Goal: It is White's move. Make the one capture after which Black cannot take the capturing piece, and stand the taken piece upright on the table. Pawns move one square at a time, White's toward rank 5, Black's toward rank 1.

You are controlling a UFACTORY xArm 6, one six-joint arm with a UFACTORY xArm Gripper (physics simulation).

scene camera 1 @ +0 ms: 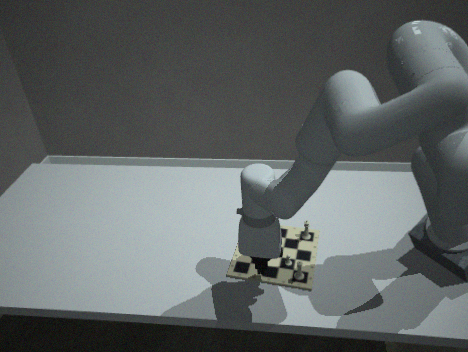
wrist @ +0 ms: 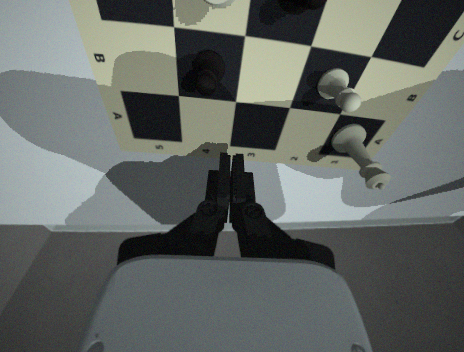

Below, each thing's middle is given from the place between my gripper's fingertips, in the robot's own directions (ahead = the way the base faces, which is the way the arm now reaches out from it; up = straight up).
Now: the chessboard (scene camera 1: 242, 267) 10 cm to the right of my hand, 3 cm below it and 2 cm behind it.
